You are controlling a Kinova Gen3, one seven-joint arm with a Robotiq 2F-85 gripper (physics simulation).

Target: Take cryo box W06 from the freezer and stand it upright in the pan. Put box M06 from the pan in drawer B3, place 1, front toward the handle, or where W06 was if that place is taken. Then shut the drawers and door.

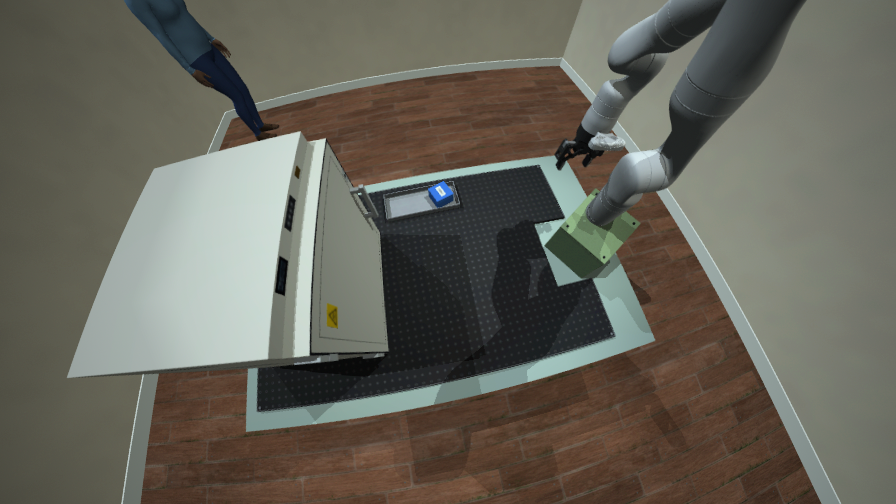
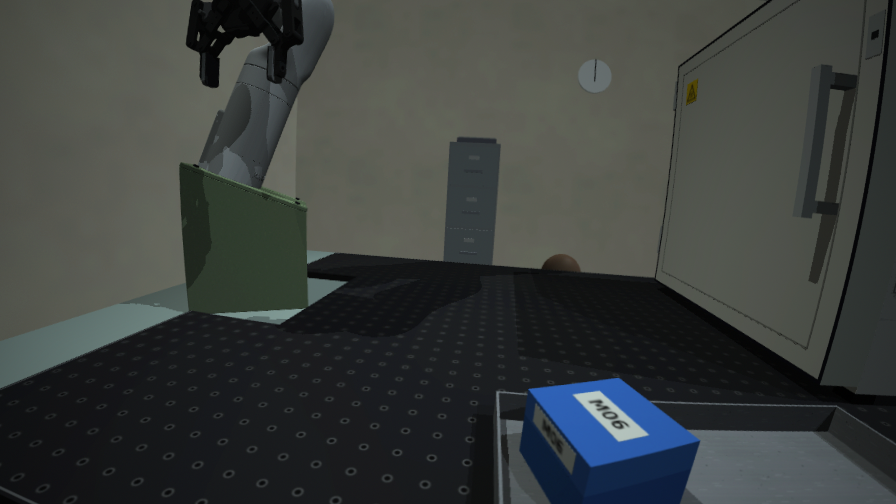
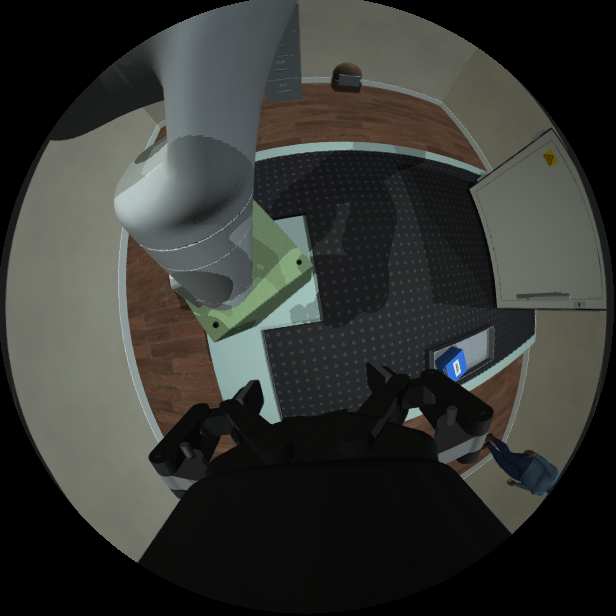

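The blue cryo box M06 [image 1: 441, 193] [image 2: 604, 438] [image 3: 449, 363] stands at one end of the grey pan [image 1: 419, 201] [image 2: 701, 451] [image 3: 462, 356] on the dotted mat. The white freezer [image 1: 238, 250] [image 2: 783, 206] [image 3: 540, 241] has its door shut, with the handle [image 1: 365, 201] [image 2: 820, 144] on the side near the pan. Box W06 and the drawers are hidden inside. My gripper [image 1: 575, 154] [image 2: 241, 65] [image 3: 314, 396] is open and empty, high above the mat's far corner, well away from the pan and freezer.
My arm's green base block [image 1: 588, 238] [image 2: 241, 244] [image 3: 258, 275] stands on the platform beside the mat. A person [image 1: 213, 62] [image 3: 525, 468] stands behind the freezer. A grey filing cabinet [image 2: 471, 200] stands by the far wall.
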